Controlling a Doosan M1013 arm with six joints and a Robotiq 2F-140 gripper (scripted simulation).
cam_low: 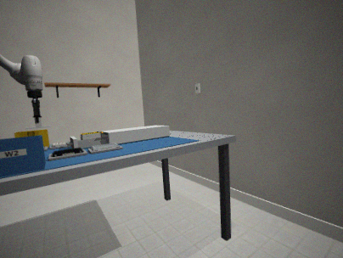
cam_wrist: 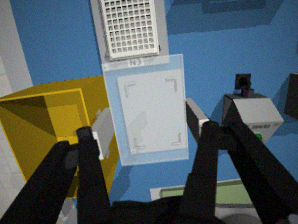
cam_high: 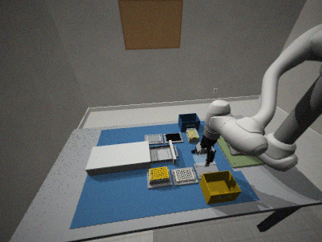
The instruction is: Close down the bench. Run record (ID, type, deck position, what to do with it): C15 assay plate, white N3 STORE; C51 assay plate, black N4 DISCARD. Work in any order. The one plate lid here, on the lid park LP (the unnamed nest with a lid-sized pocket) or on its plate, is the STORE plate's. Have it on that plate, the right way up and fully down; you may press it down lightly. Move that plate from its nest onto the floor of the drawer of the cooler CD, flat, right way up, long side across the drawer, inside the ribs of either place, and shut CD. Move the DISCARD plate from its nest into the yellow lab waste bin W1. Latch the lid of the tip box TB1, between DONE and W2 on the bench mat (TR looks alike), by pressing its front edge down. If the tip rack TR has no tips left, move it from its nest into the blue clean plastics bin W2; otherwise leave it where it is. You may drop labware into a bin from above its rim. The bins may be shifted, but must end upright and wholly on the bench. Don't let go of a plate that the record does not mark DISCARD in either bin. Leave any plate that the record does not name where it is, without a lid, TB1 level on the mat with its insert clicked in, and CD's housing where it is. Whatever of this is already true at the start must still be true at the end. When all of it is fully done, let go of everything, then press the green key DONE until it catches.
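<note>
Now: hand 12 cm short of the white plate, 4 cm to the right of it and 15 cm above it. Also, from my hand: plate lid (2 cm below); then yellow waste bin W1 (7 cm behind, 14 cm to the left, 13 cm below); then grey nest N3 (12 cm ahead, 4 cm to the left, 16 cm below).
</note>
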